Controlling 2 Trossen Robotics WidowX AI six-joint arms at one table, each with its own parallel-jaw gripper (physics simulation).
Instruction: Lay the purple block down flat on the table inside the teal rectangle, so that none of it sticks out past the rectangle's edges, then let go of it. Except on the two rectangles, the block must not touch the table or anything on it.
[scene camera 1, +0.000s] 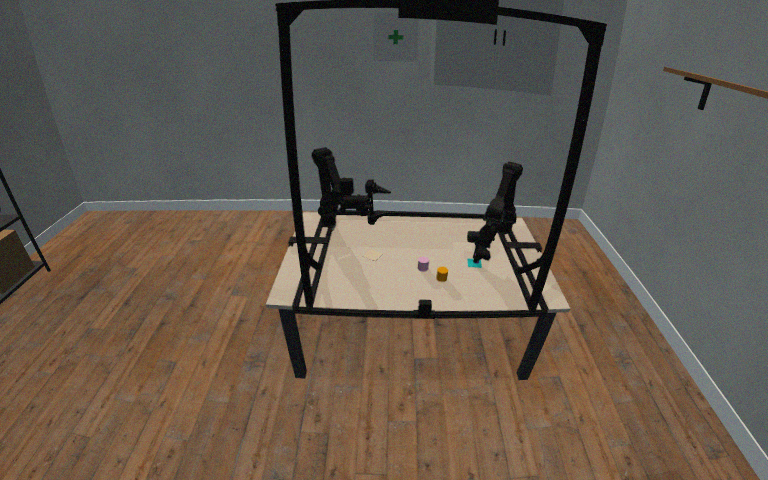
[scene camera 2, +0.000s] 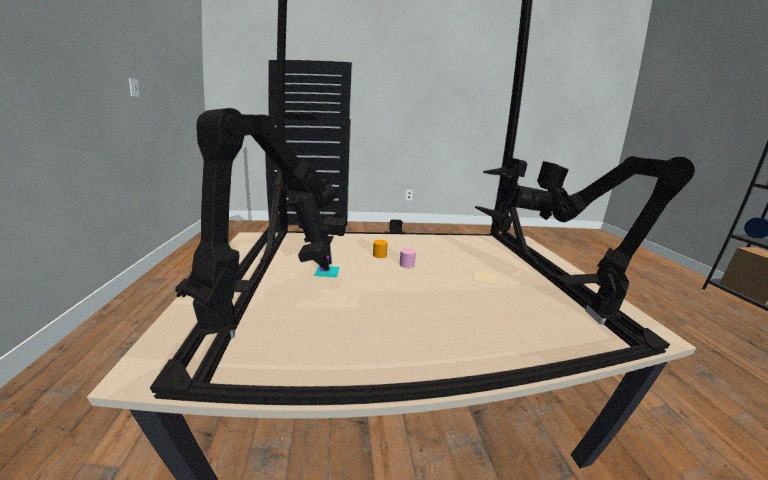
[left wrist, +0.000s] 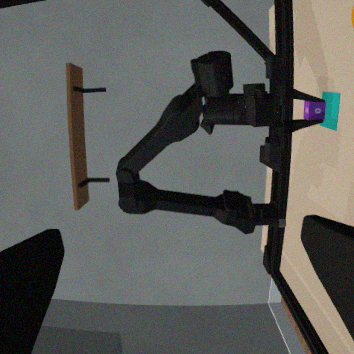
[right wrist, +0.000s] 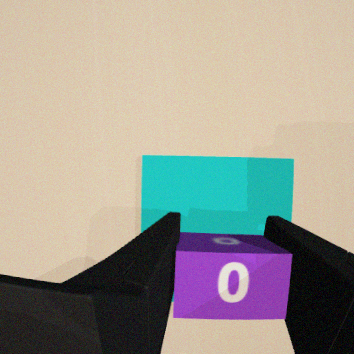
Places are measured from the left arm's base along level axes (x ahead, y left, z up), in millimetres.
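Pixels of known places: left gripper, fingertip midpoint: (scene camera 1: 391, 202) (scene camera 2: 479, 189) (left wrist: 183, 235); right gripper, fingertip midpoint: (scene camera 1: 473, 260) (scene camera 2: 329, 267) (left wrist: 323, 110) (right wrist: 222, 225); left arm's base, origin of the base link: (scene camera 1: 328, 224) (scene camera 2: 604, 310); right arm's base, origin of the base link: (scene camera 1: 504, 230) (scene camera 2: 216, 323) (left wrist: 274, 213).
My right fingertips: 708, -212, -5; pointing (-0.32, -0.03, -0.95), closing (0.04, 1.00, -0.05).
Note:
For each thing: its top centre in the pictures, then the offset to it from my right fingertips, as dx, dy, dz. "pt": a spot on its surface instead.
- purple block, middle of its top: (right wrist: 230, 291) (left wrist: 305, 109) +13, +0, +29
- teal rectangle, surface spot: (right wrist: 211, 182) (left wrist: 334, 109) (scene camera 2: 334, 271) (scene camera 1: 470, 263) pt -15, -3, -13
- pink cylinder, middle of its top: (scene camera 2: 408, 250) (scene camera 1: 423, 259) -225, -67, +31
- orange cylinder, middle of its top: (scene camera 2: 380, 242) (scene camera 1: 442, 270) -144, -129, +30
- pale beige rectangle, surface spot: (scene camera 2: 486, 277) (scene camera 1: 372, 254) pt -455, +5, -13
The purple block (right wrist: 232, 277) (left wrist: 313, 110) (scene camera 2: 324, 268), marked with a white 0, sits between the fingers of my right gripper (right wrist: 222, 225) (scene camera 2: 322, 261) (scene camera 1: 481, 257) (left wrist: 323, 110), which is shut on it. The gripper points down and holds the block very low over the teal rectangle (right wrist: 211, 182) (left wrist: 333, 105) (scene camera 2: 333, 272) (scene camera 1: 474, 264), at the rectangle's near edge in the right wrist view. I cannot tell whether the block touches the table. My left gripper (scene camera 1: 380, 190) (scene camera 2: 483, 190) is open and empty, held high at the table's far side, away from the block.
A pink cylinder (scene camera 1: 423, 263) (scene camera 2: 407, 257) and an orange cylinder (scene camera 1: 442, 273) (scene camera 2: 380, 248) stand near the middle of the table, beside the teal rectangle. A pale beige rectangle (scene camera 1: 374, 255) (scene camera 2: 486, 277) lies on the left arm's side. Black frame rails (scene camera 2: 382, 392) border the table.

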